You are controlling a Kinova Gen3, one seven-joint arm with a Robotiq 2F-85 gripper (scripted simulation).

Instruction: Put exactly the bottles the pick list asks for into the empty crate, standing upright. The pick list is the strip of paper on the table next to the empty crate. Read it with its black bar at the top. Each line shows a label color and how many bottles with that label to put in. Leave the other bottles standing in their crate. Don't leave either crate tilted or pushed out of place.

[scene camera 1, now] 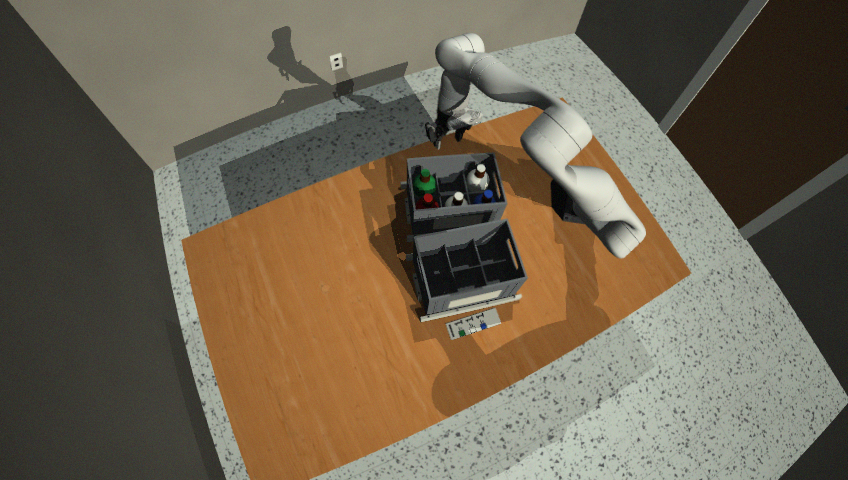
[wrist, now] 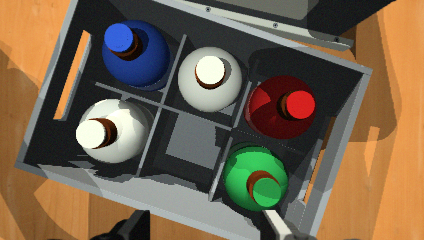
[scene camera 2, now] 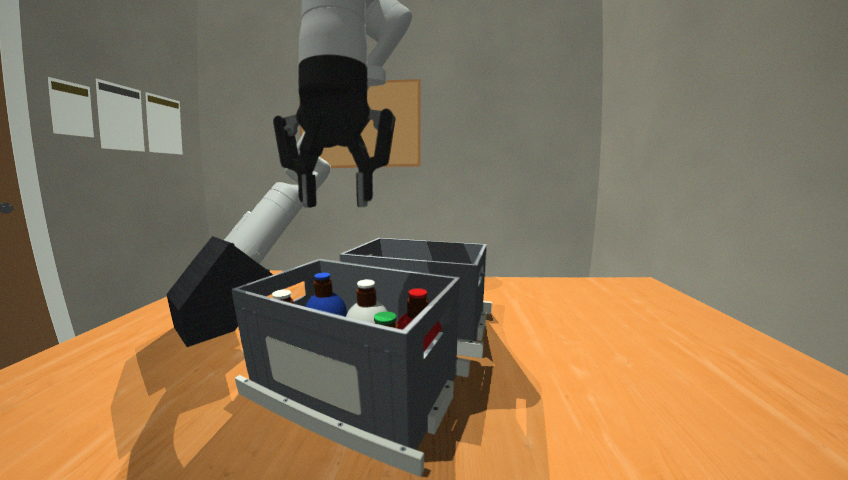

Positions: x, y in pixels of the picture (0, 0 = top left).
Labels:
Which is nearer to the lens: the red bottle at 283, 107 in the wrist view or the crate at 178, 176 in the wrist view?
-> The red bottle.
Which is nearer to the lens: the blue bottle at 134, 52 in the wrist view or the crate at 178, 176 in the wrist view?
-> The blue bottle.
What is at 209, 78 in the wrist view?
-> A white bottle.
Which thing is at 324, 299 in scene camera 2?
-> A blue bottle.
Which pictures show the crate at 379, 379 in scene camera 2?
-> Scene camera 1, the wrist view and scene camera 2: all of them.

